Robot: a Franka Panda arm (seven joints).
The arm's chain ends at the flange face. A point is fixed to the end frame.
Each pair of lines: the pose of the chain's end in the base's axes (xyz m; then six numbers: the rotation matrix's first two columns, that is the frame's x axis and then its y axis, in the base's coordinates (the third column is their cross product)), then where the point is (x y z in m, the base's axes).
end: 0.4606 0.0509 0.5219 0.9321 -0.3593 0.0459 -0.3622 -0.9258 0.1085
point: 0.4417 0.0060 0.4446
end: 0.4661 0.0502 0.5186 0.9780 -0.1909 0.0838 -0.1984 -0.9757 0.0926
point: 0.4585 0.0033 0.4405
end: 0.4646 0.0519 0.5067 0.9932 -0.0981 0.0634 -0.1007 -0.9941 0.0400
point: 0.4605 0.0088 0.4262
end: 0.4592 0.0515 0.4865 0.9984 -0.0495 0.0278 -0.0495 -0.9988 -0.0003
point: 0.4545 0.0117 0.4044
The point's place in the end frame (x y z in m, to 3 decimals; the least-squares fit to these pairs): -0.005 0.040 0.082
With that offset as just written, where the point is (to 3 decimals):
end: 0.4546 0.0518 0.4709 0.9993 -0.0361 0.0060 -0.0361 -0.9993 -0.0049
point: 0.449 0.012 0.389
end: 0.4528 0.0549 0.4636 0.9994 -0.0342 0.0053 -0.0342 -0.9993 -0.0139
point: 0.447 0.016 0.381
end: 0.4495 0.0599 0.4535 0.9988 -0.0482 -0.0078 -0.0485 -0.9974 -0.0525
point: 0.442 0.025 0.370
